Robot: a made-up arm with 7 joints. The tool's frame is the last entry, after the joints.
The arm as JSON. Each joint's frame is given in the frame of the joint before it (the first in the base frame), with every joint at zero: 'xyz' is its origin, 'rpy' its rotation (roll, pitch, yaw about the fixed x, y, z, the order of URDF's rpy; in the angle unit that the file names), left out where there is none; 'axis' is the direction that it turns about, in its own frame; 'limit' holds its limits. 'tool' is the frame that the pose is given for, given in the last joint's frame.
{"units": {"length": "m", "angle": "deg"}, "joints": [
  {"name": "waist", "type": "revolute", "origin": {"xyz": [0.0, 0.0, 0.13], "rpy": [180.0, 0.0, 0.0]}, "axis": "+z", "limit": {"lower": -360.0, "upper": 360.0}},
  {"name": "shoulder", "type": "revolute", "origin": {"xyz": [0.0, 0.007, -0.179], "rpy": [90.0, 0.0, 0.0]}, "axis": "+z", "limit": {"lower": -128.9, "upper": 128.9}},
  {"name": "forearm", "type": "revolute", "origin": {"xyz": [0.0, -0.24, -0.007], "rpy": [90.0, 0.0, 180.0]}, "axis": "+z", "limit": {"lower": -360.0, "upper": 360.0}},
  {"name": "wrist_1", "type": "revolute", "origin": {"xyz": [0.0, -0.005, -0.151], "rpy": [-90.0, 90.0, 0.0]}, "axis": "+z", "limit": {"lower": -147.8, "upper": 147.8}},
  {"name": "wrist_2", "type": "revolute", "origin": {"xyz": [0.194, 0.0, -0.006], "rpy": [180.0, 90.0, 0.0]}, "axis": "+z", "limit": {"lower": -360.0, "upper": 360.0}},
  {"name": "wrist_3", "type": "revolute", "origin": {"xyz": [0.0, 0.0, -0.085], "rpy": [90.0, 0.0, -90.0]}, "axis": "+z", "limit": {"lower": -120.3, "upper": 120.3}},
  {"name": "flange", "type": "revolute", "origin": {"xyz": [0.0, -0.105, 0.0], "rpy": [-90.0, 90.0, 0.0]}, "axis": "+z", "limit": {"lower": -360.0, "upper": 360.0}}
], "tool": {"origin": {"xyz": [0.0, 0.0, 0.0], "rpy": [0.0, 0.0, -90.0]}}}
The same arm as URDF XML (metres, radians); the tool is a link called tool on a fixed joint. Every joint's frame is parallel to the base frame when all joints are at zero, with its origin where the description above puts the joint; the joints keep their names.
<robot name="arm">
  <link name="base"/>
  <link name="link1"/>
  <link name="link2"/>
  <link name="link3"/>
  <link name="link4"/>
  <link name="link5"/>
  <link name="link6"/>
  <link name="link7"/>
  <link name="tool"/>
  <joint name="waist" type="revolute">
    <parent link="base"/>
    <child link="link1"/>
    <origin xyz="0 0 0.13"/>
    <axis xyz="0 0 -1"/>
    <limit lower="-6.2832" upper="6.2832"/>
  </joint>
  <joint name="shoulder" type="revolute">
    <parent link="link1"/>
    <child link="link2"/>
    <origin xyz="0 -0.007 0.179"/>
    <axis xyz="0 1 0"/>
    <limit lower="-2.2497" upper="2.2497"/>
  </joint>
  <joint name="forearm" type="revolute">
    <parent link="link2"/>
    <child link="link3"/>
    <origin xyz="0 -0.007 0.24"/>
    <axis xyz="0 0 -1"/>
    <limit lower="-6.2832" upper="6.2832"/>
  </joint>
  <joint name="wrist_1" type="revolute">
    <parent link="link3"/>
    <child link="link4"/>
    <origin xyz="0 -0.005 0.151"/>
    <axis xyz="0 1 0"/>
    <limit lower="-2.5796" upper="2.5796"/>
  </joint>
  <joint name="wrist_2" type="revolute">
    <parent link="link4"/>
    <child link="link5"/>
    <origin xyz="0 -0.006 0.194"/>
    <axis xyz="0 0 -1"/>
    <limit lower="-6.2832" upper="6.2832"/>
  </joint>
  <joint name="wrist_3" type="revolute">
    <parent link="link5"/>
    <child link="link6"/>
    <origin xyz="0 0 0.085"/>
    <axis xyz="0 1 0"/>
    <limit lower="-2.0996" upper="2.0996"/>
  </joint>
  <joint name="flange" type="revolute">
    <parent link="link6"/>
    <child link="link7"/>
    <origin xyz="0 0 0.105"/>
    <axis xyz="0 0 -1"/>
    <limit lower="-6.2832" upper="6.2832"/>
  </joint>
  <joint name="tool_joint" type="fixed">
    <parent link="link7"/>
    <child link="tool"/>
    <origin xyz="0 0 0" rpy="3.1416 0 0"/>
  </joint>
</robot>

